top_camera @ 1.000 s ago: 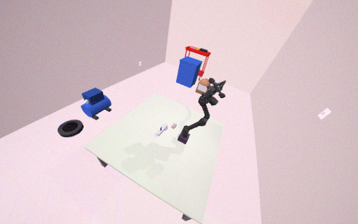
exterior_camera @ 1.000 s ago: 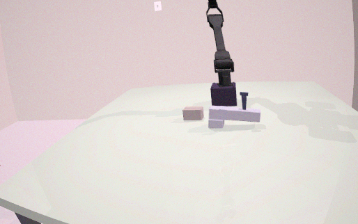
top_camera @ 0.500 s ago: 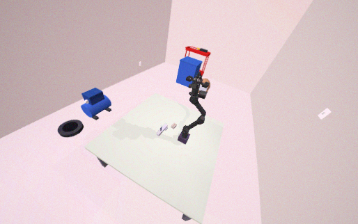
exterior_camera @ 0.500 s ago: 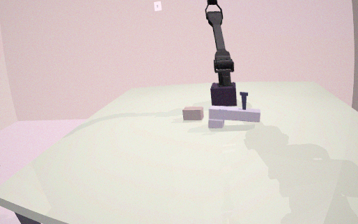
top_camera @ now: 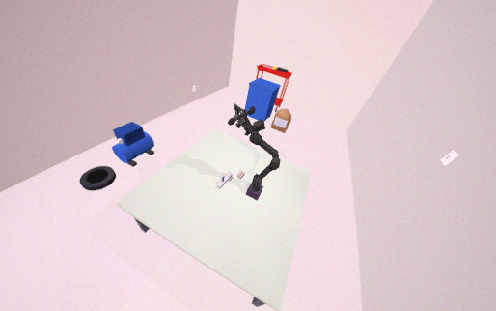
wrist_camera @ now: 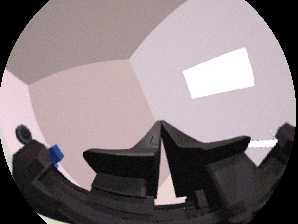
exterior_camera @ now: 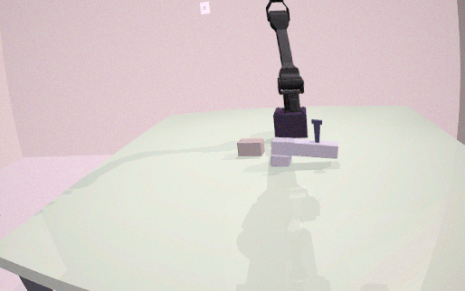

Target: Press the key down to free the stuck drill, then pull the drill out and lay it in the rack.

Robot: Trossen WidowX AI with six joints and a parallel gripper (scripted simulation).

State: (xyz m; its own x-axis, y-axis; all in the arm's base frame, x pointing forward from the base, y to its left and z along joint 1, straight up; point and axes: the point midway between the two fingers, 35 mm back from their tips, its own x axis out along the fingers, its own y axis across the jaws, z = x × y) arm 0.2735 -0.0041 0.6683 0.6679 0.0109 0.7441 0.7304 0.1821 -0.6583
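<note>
My gripper tip is 2 cm to the right of the dark blue key and 69 cm above it. From my gripper tip the other things lie so: rack: 13 cm behind, 15 cm to the right, 76 cm below; then drill: 2 cm behind, 3 cm to the right, 73 cm below; then lavender block: 1 cm behind, 2 cm to the right, 74 cm below.
</note>
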